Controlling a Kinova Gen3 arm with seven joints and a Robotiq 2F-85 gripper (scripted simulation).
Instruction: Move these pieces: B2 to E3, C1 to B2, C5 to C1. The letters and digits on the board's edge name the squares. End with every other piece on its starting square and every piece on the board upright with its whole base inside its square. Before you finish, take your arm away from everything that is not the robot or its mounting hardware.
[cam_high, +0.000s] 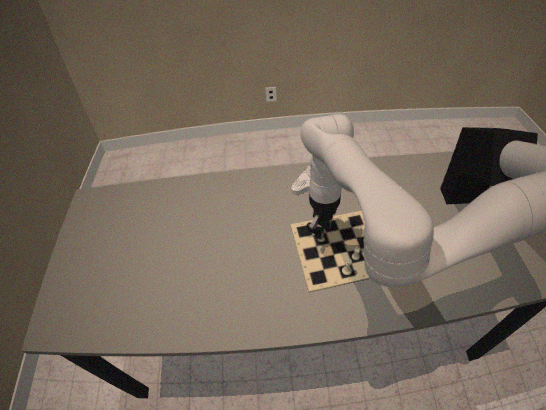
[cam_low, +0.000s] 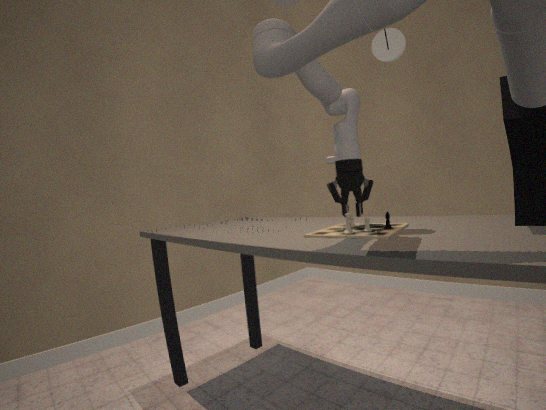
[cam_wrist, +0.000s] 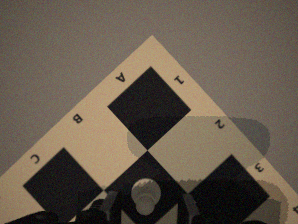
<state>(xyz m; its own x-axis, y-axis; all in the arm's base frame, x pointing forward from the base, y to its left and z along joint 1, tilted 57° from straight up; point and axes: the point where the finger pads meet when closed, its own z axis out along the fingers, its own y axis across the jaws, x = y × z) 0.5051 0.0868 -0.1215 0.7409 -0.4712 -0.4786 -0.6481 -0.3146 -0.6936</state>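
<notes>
My gripper is now 11 cm past the black piece, 3 cm to the right of it and 2 cm above it. Round my hand: chessboard 5 cm below, 4 cm to the left, 4 cm behind.
</notes>
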